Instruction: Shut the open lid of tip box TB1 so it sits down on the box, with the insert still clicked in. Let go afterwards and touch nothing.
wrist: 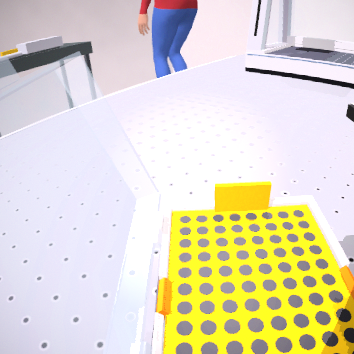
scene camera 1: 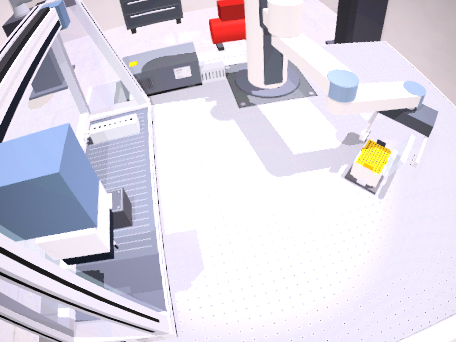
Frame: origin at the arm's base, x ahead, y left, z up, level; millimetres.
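Where they show: gripper, fingertip midpoint: [wrist: 163, 93] [scene camera 1: 388, 150]; arm's base, link origin: [scene camera 1: 267, 81].
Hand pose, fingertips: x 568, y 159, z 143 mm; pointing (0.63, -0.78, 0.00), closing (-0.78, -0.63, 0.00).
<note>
Things, the pixels of their top centre, and the offset from my fingertips. "pt": a spot on its surface instead.
- Tip box TB1, top centre: [wrist: 263, 281] [scene camera 1: 375, 154] 64 mm down, 48 mm back, 4 mm left
- clear lid, top centre: [wrist: 19, 53] [scene camera 1: 404, 142] 23 mm up, 4 mm ahead, 46 mm left
- grey device, surface spot: [scene camera 1: 170, 70] pt 35 mm down, 603 mm back, 517 mm right
- blue-topped machine, surface spot: [scene camera 1: 50, 185] pt 341 mm up, 210 mm ahead, 644 mm right
Tip box TB1 [scene camera 1: 366, 176] [wrist: 295, 201] stands on a dark base at the right in the scene view, upright. Its yellow insert [scene camera 1: 374, 157] [wrist: 242, 260] sits in the box top and looks level, with orange clips at its sides in the wrist view. The clear lid [scene camera 1: 400, 154] [wrist: 127, 161] stands open, raised along the box's left edge in the wrist view and on its right side in the scene view. My gripper [scene camera 1: 391, 145] is open above the box and lid, its two fingers wide apart; the fingers do not show in the wrist view. Whether a finger touches the lid is unclear.
The robot column [scene camera 1: 255, 50] stands at the back, with a grey device [scene camera 1: 170, 70] left of it. A framed enclosure [scene camera 1: 156, 200] with a blue-topped machine [scene camera 1: 50, 185] is at the left. A person [wrist: 175, 30] stands beyond the table edge, near a dark bench [wrist: 82, 48].
</note>
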